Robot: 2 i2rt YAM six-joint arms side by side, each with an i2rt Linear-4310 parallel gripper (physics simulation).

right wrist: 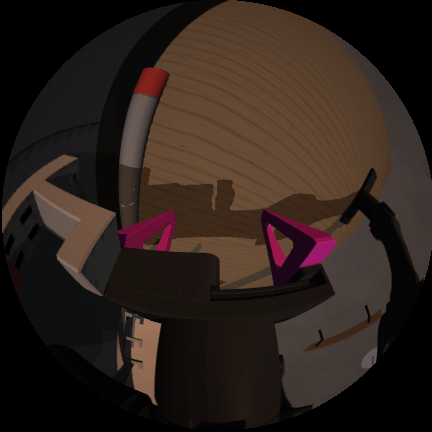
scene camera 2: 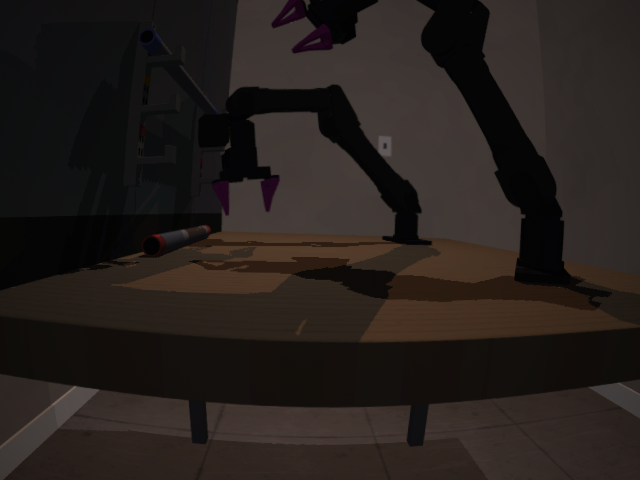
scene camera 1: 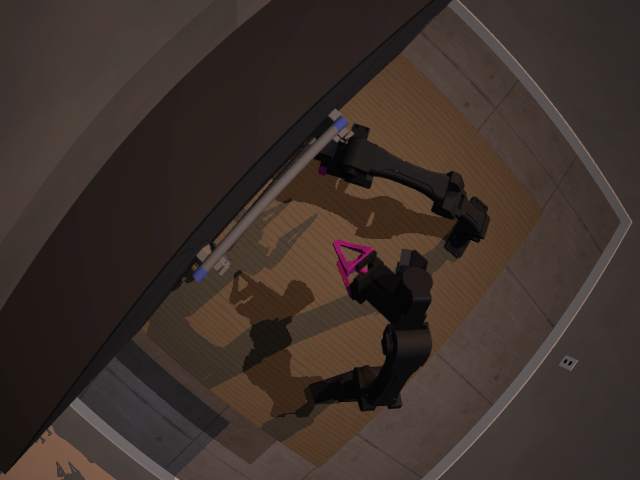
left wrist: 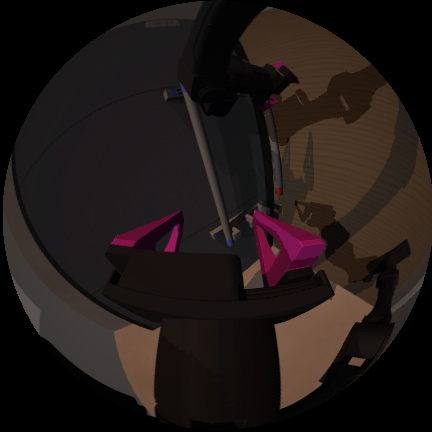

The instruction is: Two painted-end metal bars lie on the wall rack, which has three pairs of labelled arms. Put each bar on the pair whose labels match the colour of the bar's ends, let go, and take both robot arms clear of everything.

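Frame: origin at the left arm's base, x left, y back, z up, level; millimetres.
Seen in the pictures: left gripper, fingertip midpoint: (scene camera 2: 282,38) (scene camera 1: 336,251) (left wrist: 217,215); right gripper, fingertip midpoint: (right wrist: 217,214) (scene camera 2: 247,213) (left wrist: 286,90); left arm's base at its link origin: (scene camera 2: 539,273) (scene camera 1: 341,384) (left wrist: 389,258); right arm's base at its link origin: (right wrist: 359,196) (scene camera 2: 405,242) (scene camera 1: 466,226).
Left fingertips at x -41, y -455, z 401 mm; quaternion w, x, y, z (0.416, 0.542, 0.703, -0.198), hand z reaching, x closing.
Note:
Offsets run from my left fingertips to a thing's middle. Level surfaces: height alone.
The blue-ended bar {dy -146, dx +91, dz -98 mm} (scene camera 1: 273,193) (scene camera 2: 183,77) (left wrist: 206,150) lies across the top pair of rack arms, by blue labels; its far end is partly hidden by my right arm in scene camera 2. The red-ended bar {dy -187, dx +31, dz -386 mm} (scene camera 2: 178,240) (left wrist: 275,150) (right wrist: 136,130) lies on the table top along the wall, below the rack {dy -50, dx +251, dz -176 mm} (scene camera 2: 135,116). My right gripper (scene camera 2: 247,212) (right wrist: 217,214) is open and empty, pointing down above the table beside the red-ended bar's far part. My left gripper (scene camera 1: 337,253) (scene camera 2: 283,38) (left wrist: 217,215) is open and empty, high over the table and away from the rack.
A hooked rack arm (right wrist: 90,230) stands close beside my right gripper in the right wrist view. The lower rack arms stick out under the blue-ended bar. The dark wall (scene camera 1: 155,149) rises behind the table {dz -401 mm} (scene camera 1: 413,98) (scene camera 2: 258,317). Both arm bases stand on the table's opposite side.

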